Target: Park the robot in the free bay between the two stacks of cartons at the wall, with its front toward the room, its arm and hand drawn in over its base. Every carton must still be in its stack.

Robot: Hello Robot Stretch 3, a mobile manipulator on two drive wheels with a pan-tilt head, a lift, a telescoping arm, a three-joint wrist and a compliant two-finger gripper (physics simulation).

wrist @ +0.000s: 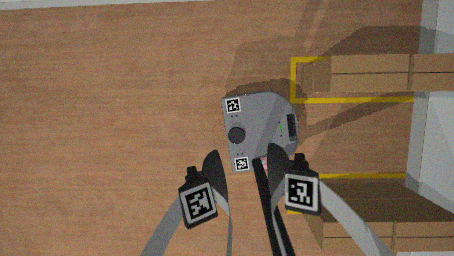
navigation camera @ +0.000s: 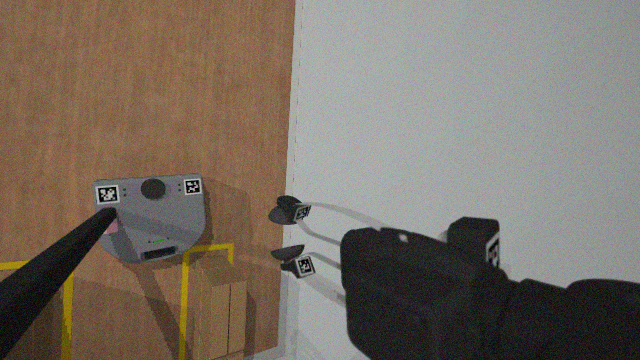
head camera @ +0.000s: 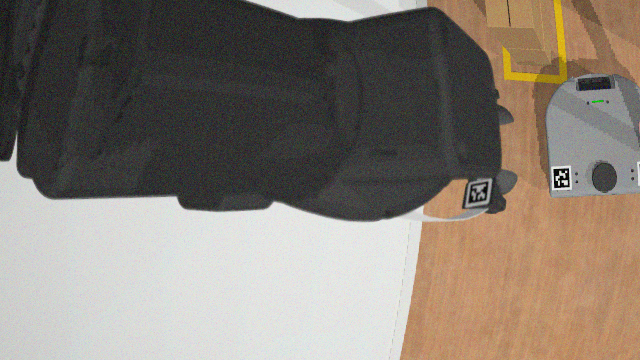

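Seen in the pictures: gripper, fingertip midpoint: point(wrist: 245, 165) point(navigation camera: 279, 229); robot's base, origin of the base link: point(wrist: 237, 129) point(navigation camera: 153, 187) point(head camera: 602, 176).
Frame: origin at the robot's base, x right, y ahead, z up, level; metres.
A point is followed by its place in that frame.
Observation:
My grey base point(head camera: 580, 135) @[x 0.064, y -0.106, z 0.160 m] point(navigation camera: 170, 215) @[x 0.045, y -0.102, z 0.160 m] point(wrist: 260, 115) @[x 0.071, y -0.111, z 0.160 m] stands outside the bay's mouth. Its rounded end points toward the bay point(wrist: 360, 140), its flat end with the dark disc away from it. Carton stacks flank the bay: one stack point(head camera: 505, 15) @[x 0.199, y -0.371, z 0.360 m] point(navigation camera: 220, 315) @[x 0.151, y -0.439, z 0.361 m] point(wrist: 370, 72) @[x 0.180, y -0.466, z 0.360 m] shows in all views, the other stack point(wrist: 360, 236) low in the wrist view, partly cut off. The cartons that show are stacked. My gripper point(head camera: 505, 147) @[x 0.123, y -0.022, z 0.962 m] point(navigation camera: 287, 232) @[x 0.123, y -0.022, z 0.962 m] point(wrist: 245, 165) @[x 0.123, y -0.022, z 0.962 m] is open and empty, high up; its fingers show beside the base in the head and navigation views.
Yellow floor lines point(head camera: 560, 30) @[x 0.077, y -0.446, z 0.002 m] point(navigation camera: 184, 300) @[x 0.071, y -0.514, z 0.001 m] point(wrist: 360, 100) @[x 0.053, y -0.614, z 0.001 m] run around the stacks, one close to the base's rounded end. A white wall point(wrist: 445, 130) @[x -0.104, y -0.863, z 0.175 m] stands behind the bay. My dark arm point(head camera: 250, 115) @[x 0.094, y -0.011, z 1.231 m] hides much of the head view. The mast point(navigation camera: 55, 265) @[x -0.117, y -0.052, z 0.798 m] crosses the navigation view's lower left.

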